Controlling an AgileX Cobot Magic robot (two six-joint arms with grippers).
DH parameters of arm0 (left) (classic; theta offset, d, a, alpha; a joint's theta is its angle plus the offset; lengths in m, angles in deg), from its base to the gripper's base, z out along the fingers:
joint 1: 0 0.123 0 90
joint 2: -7.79 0 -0.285 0
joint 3: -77.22 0 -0.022 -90
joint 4: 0 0.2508 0 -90
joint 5: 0 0 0.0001 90
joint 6: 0 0.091 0 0
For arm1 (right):
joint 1: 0 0.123 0 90
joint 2: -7.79 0 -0.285 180
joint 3: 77.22 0 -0.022 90
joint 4: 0 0.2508 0 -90
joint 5: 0 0 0.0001 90
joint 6: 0 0.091 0 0
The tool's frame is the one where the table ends.
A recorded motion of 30 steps. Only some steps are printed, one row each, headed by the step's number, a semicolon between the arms.
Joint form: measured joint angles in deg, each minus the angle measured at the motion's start. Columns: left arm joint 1, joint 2, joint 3, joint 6, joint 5, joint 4; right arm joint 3, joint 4, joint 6, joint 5, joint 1, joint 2.
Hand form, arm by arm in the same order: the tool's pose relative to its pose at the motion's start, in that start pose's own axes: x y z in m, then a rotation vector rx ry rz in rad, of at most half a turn. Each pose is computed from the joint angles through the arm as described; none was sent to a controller.
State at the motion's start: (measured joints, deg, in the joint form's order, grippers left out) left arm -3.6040 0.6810 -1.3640 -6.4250 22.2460 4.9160; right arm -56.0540 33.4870 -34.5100 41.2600 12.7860 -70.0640
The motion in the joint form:
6: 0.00 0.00 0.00 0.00 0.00 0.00; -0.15 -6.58 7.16 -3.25 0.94 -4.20
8: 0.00 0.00 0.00 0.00 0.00 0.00; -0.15 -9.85 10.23 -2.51 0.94 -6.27
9: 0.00 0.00 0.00 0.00 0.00 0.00; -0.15 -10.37 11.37 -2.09 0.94 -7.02
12: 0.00 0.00 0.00 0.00 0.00 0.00; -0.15 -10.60 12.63 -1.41 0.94 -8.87
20: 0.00 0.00 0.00 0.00 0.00 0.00; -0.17 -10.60 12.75 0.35 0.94 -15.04
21: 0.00 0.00 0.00 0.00 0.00 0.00; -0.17 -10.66 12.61 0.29 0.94 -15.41
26: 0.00 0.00 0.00 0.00 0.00 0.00; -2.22 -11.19 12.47 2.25 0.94 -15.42
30: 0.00 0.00 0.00 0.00 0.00 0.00; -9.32 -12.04 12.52 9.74 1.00 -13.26
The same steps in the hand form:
6: 0.0000 0.0000 0.0000 0.0000 0.0000 0.0000; 0.0028 -0.0121 0.0224 0.0723 0.0580 0.0479
8: 0.0000 0.0000 0.0000 0.0000 0.0000 0.0000; 0.0083 -0.0180 0.0327 0.0943 0.1196 0.0678
9: 0.0000 0.0000 0.0000 0.0000 0.0000 0.0000; 0.0103 -0.0194 0.0364 0.0957 0.1405 0.0849
12: 0.0000 0.0000 0.0000 0.0000 0.0000 0.0000; 0.0145 -0.0223 0.0456 0.0913 0.1821 0.1142
20: 0.0000 0.0000 0.0000 0.0000 0.0000 0.0000; 0.0292 -0.0309 0.0754 0.0677 0.3116 0.1513
21: 0.0000 0.0000 0.0000 0.0000 0.0000 0.0000; 0.0300 -0.0315 0.0772 0.0676 0.3171 0.1498
26: 0.0000 0.0000 0.0000 0.0000 0.0000 0.0000; 0.0218 -0.0308 0.0735 0.0607 0.3172 0.1321
30: 0.0000 0.0000 0.0000 0.0000 0.0000 0.0000; -0.0091 -0.0220 0.0468 0.0331 0.2883 0.0807

